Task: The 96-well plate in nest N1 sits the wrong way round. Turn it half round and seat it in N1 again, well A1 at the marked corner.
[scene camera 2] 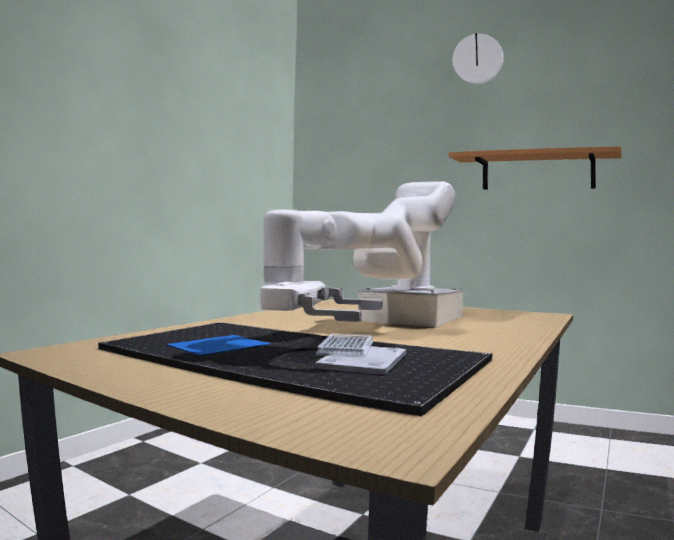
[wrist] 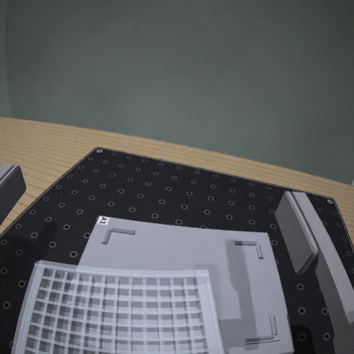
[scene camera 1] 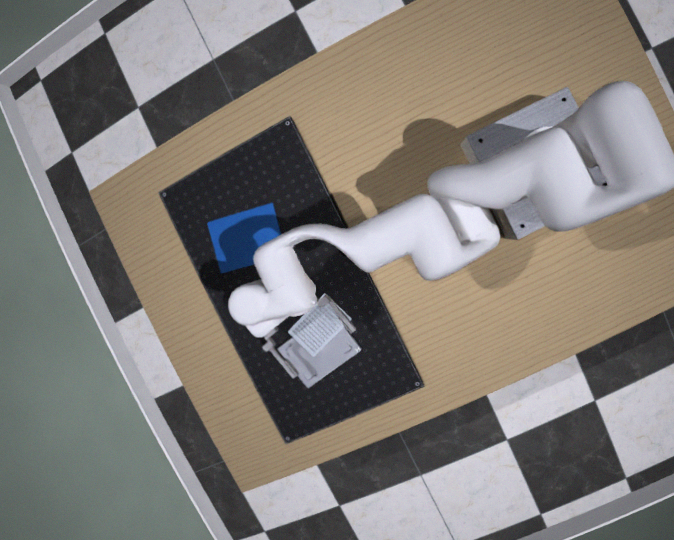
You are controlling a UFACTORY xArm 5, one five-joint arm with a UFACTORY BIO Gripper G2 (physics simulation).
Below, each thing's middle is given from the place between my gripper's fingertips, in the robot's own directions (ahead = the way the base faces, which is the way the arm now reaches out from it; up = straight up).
Right now my hand is 3 cm short of the grey nest N1 [scene camera 1: 332, 355] and 8 cm above it. The rest, counted from my hand: clear 96-well plate [scene camera 1: 315, 329] (5 cm to the right, 7 cm below); then flat blue rectangle [scene camera 1: 235, 238] (5 cm ahead, 31 cm to the right, 9 cm below).
